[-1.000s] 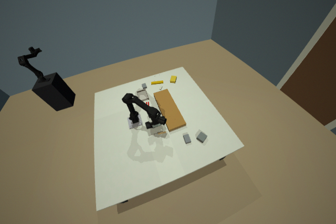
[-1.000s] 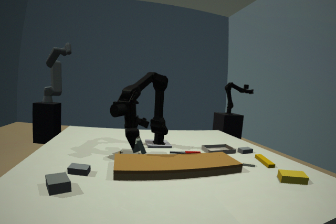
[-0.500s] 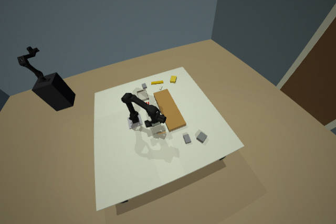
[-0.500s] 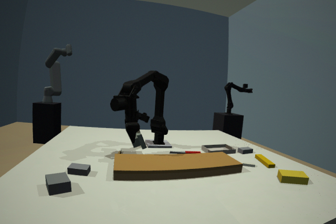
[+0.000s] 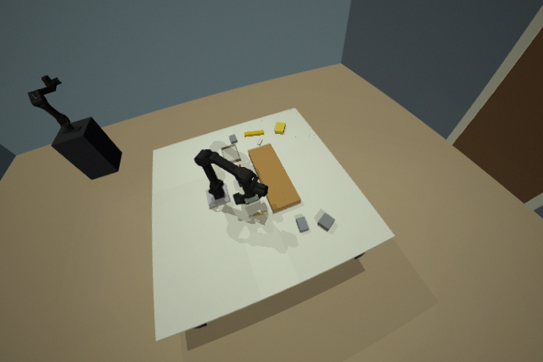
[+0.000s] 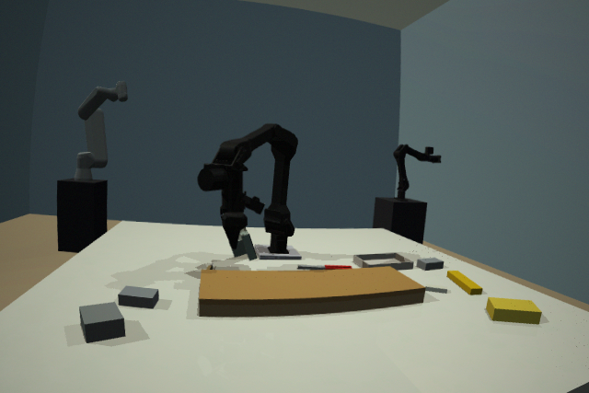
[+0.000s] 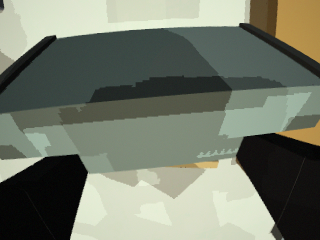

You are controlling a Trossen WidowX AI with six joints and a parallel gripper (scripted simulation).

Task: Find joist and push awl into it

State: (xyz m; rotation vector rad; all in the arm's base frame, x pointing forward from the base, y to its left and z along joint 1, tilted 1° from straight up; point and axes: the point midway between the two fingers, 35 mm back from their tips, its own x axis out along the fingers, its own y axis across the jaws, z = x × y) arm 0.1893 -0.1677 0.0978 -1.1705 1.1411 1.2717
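My gripper tip is 60 mm to the left of the wooden-handled pointed tool and 70 mm above it. The rest, counted from my gripper tip: grey tray (40 mm behind, 480 mm to the left, 70 mm below); red-handled tool (30 mm behind, 270 mm to the left, 80 mm below); stud finder (20 mm behind, 10 mm to the left).
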